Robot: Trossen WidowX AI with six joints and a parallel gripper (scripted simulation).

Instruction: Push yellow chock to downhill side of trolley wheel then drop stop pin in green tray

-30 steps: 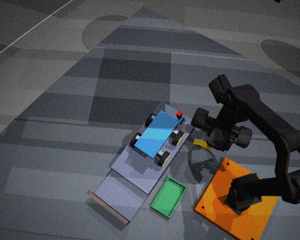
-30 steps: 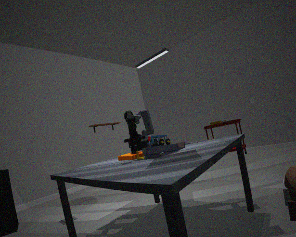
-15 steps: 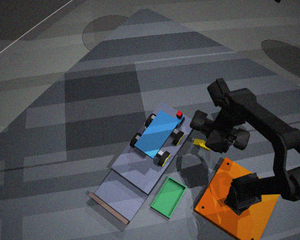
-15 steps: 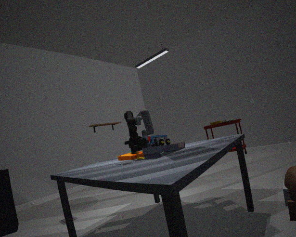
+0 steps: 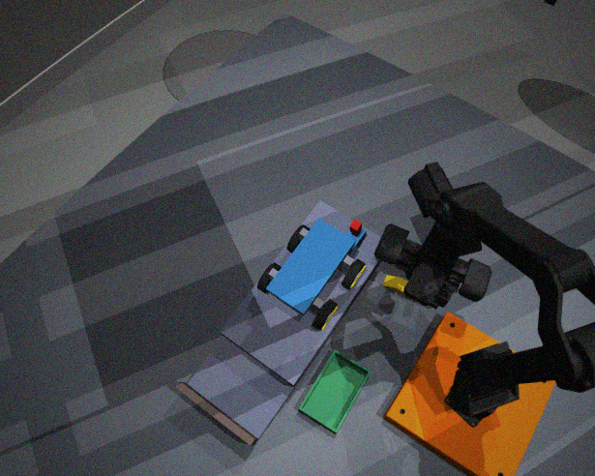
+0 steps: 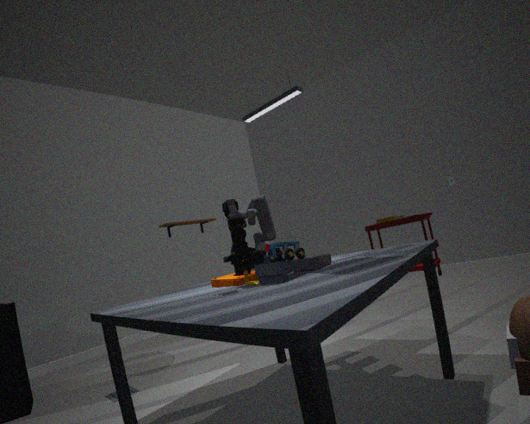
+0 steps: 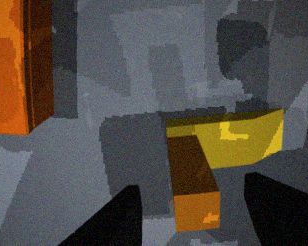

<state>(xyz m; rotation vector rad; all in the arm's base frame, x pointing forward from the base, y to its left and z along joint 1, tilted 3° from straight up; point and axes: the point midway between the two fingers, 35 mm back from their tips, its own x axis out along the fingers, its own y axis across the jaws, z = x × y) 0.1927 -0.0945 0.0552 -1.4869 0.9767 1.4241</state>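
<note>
My gripper tip is now 30 mm above the yellow chock, 20 mm short of it and 10 mm to the right of it. Round my gripper tip: lilac ramp: 160 mm to the left, 130 mm ahead; then blue trolley: 150 mm to the left, 130 mm ahead, 60 mm above; then red-headed stop pin: 130 mm ahead, 80 mm above, 50 mm to the left.
</note>
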